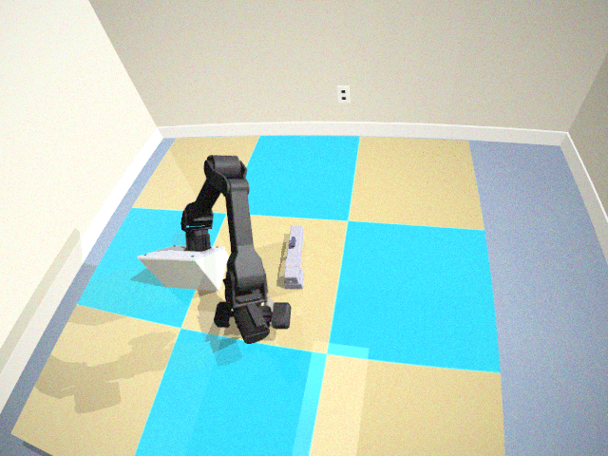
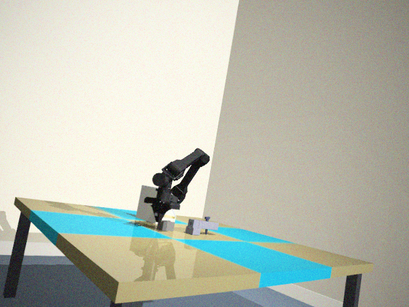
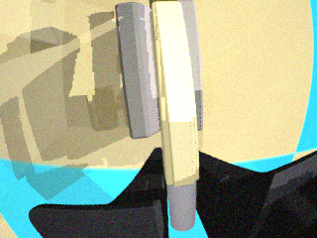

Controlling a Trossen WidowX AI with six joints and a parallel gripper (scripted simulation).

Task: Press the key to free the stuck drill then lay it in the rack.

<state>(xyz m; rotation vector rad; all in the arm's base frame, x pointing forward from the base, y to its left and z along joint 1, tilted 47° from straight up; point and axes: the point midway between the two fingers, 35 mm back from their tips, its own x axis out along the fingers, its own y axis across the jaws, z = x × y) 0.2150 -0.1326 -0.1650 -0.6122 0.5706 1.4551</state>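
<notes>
Now: gripper tip 4 cm to the right of the drill and 3 cm below it. From my gripper tip the other things lie so: lavender grey block (7 cm ahead, 22 cm to the left, 1 cm above); then grey rack (5 cm to the left, 1 cm below); then dark blue key (7 cm ahead, 24 cm to the left, 2 cm above).
</notes>
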